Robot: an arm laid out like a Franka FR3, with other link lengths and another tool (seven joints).
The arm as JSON. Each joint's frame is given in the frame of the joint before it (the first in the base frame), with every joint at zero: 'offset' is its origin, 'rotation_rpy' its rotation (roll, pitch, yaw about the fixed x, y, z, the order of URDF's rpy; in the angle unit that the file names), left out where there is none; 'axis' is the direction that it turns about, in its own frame. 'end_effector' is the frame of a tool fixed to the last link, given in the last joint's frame.
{
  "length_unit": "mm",
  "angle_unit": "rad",
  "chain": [
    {
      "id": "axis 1",
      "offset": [
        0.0,
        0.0,
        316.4
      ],
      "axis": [
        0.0,
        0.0,
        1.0
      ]
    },
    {
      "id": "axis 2",
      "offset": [
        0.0,
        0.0,
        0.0
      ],
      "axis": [
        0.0,
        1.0,
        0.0
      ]
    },
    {
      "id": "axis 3",
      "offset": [
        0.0,
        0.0,
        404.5
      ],
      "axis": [
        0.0,
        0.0,
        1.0
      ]
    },
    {
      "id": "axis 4",
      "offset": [
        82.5,
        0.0,
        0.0
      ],
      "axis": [
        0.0,
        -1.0,
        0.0
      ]
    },
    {
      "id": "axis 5",
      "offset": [
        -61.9,
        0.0,
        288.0
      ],
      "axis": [
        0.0,
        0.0,
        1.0
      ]
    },
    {
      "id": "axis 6",
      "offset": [
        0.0,
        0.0,
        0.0
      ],
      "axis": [
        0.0,
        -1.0,
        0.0
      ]
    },
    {
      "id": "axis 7",
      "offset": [
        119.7,
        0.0,
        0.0
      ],
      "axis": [
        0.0,
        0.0,
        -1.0
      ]
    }
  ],
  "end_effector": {
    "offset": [
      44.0,
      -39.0,
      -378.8
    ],
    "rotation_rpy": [
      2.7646,
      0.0,
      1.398
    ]
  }
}
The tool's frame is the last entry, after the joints.
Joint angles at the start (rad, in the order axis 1, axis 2, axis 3, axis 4, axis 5, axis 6, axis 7): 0.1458 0.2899 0.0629 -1.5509 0.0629 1.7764 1.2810
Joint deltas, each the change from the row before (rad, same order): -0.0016 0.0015 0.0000 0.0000 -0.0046 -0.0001 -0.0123; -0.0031 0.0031 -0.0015 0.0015 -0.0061 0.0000 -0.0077; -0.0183 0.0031 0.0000 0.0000 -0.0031 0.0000 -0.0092; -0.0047 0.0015 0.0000 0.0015 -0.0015 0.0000 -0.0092; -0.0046 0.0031 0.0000 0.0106 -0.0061 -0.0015 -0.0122; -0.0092 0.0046 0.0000 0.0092 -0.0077 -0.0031 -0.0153; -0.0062 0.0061 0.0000 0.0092 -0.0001 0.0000 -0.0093; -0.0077 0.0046 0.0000 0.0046 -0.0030 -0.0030 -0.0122; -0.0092 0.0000 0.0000 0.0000 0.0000 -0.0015 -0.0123; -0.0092 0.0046 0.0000 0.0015 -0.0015 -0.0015 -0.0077; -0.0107 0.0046 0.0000 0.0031 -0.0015 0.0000 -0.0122; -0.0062 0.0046 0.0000 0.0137 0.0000 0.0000 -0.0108
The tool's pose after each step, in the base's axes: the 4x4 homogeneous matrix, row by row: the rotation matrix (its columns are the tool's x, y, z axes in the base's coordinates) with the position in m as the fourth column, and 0 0 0 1 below. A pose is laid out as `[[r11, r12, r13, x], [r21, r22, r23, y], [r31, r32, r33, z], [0, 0, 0, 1]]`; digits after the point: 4 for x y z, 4 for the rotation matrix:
[[0.9468, 0.3190, 0.0415, 0.5539], [0.3168, -0.9023, -0.2924, 0.0819], [-0.0558, 0.2900, -0.9554, 0.2755], [0, 0, 0, 1]]
[[0.9453, 0.3232, 0.0430, 0.5557], [0.3210, -0.8991, -0.2977, 0.0772], [-0.0575, 0.2952, -0.9537, 0.2745], [0, 0, 0, 1]]
[[0.9479, 0.3163, 0.0386, 0.5576], [0.3129, -0.9010, -0.3005, 0.0658], [-0.0603, 0.2969, -0.9530, 0.2728], [0, 0, 0, 1]]
[[0.9464, 0.3205, 0.0408, 0.5591], [0.3175, -0.8993, -0.3009, 0.0626], [-0.0598, 0.2977, -0.9528, 0.2725], [0, 0, 0, 1]]
[[0.9439, 0.3264, 0.0507, 0.5640], [0.3259, -0.8952, -0.3039, 0.0583], [-0.0538, 0.3033, -0.9514, 0.2746], [0, 0, 0, 1]]
[[0.9414, 0.3325, 0.0564, 0.5682], [0.3332, -0.8908, -0.3088, 0.0506], [-0.0525, 0.3095, -0.9494, 0.2753], [0, 0, 0, 1]]
[[0.9406, 0.3341, 0.0605, 0.5725], [0.3360, -0.8903, -0.3074, 0.0474], [-0.0488, 0.3094, -0.9497, 0.2752], [0, 0, 0, 1]]
[[0.9387, 0.3394, 0.0602, 0.5742], [0.3409, -0.8878, -0.3091, 0.0419], [-0.0515, 0.3107, -0.9491, 0.2741], [0, 0, 0, 1]]
[[0.9376, 0.3425, 0.0602, 0.5747], [0.3438, -0.8870, -0.3083, 0.0364], [-0.0522, 0.3098, -0.9494, 0.2739], [0, 0, 0, 1]]
[[0.9377, 0.3428, 0.0560, 0.5754], [0.3427, -0.8870, -0.3095, 0.0305], [-0.0564, 0.3095, -0.9492, 0.2717], [0, 0, 0, 1]]
[[0.9371, 0.3447, 0.0557, 0.5775], [0.3444, -0.8862, -0.3099, 0.0238], [-0.0574, 0.3096, -0.9491, 0.2702], [0, 0, 0, 1]]
[[0.9361, 0.3455, 0.0660, 0.5835], [0.3485, -0.8854, -0.3076, 0.0206], [-0.0478, 0.3110, -0.9492, 0.2726], [0, 0, 0, 1]]

